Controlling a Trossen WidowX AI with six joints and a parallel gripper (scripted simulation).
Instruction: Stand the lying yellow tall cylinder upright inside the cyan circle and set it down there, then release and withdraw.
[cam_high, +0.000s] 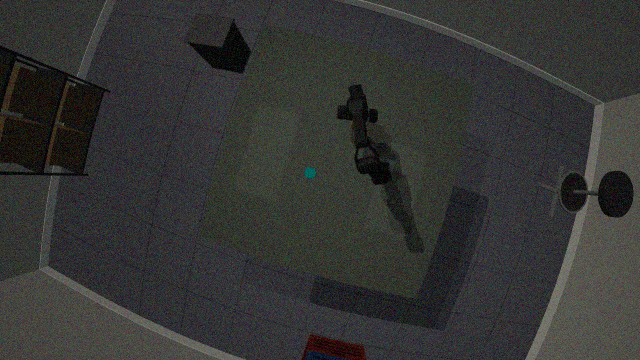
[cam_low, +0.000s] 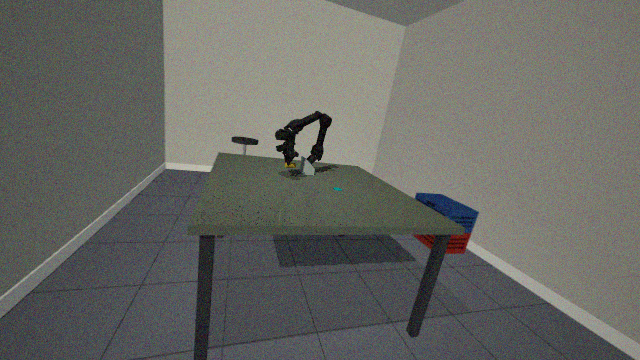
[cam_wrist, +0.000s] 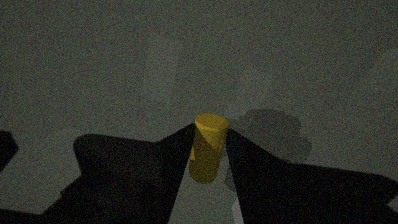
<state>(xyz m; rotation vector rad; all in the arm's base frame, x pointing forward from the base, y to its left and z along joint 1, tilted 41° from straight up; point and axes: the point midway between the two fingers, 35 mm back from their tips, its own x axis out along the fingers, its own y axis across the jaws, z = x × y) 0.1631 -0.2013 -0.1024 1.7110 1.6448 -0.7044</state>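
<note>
Now: the cyan circle 180 mm ahead of my gripper tip, 300 mm to the left of it and 100 mm below it. Round my gripper tip: yellow tall cylinder (20 mm to the left).
</note>
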